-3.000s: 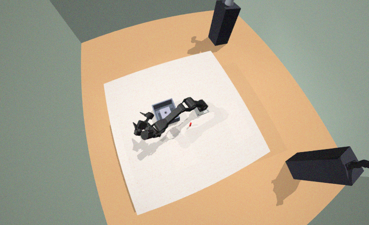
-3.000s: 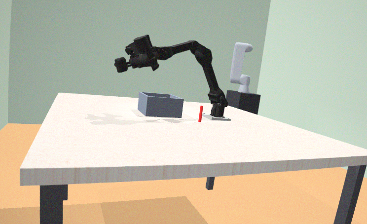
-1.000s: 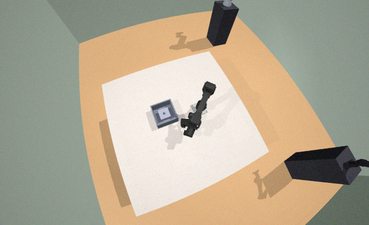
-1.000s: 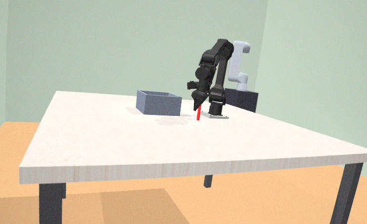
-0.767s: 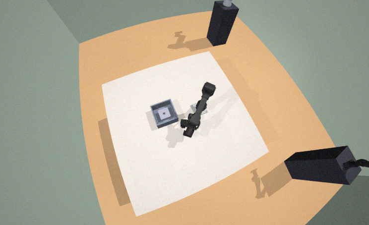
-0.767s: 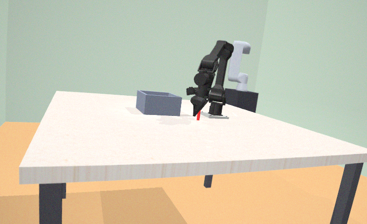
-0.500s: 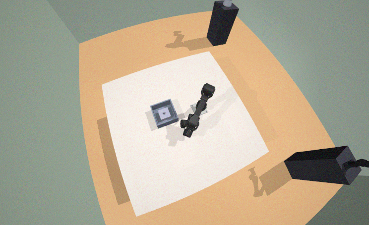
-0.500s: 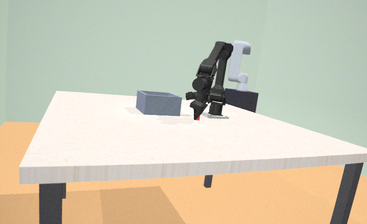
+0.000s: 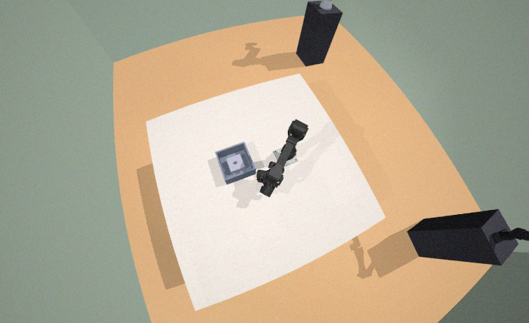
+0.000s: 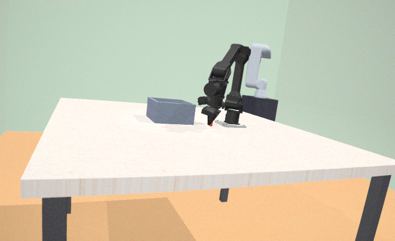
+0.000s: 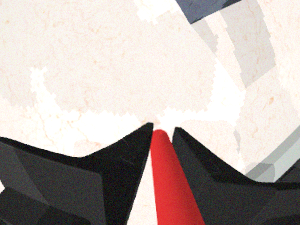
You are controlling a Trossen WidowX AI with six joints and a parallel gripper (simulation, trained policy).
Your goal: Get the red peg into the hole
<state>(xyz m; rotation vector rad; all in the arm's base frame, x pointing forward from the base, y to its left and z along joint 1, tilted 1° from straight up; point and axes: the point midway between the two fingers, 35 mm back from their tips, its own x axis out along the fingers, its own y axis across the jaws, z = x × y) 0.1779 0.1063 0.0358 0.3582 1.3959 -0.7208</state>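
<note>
The grey box is 15 cm ahead of my gripper tip, 16 cm to the right of it and 1 cm above it. The rest, counted from my gripper tip: red peg 1 cm to the left, 3 cm above.
</note>
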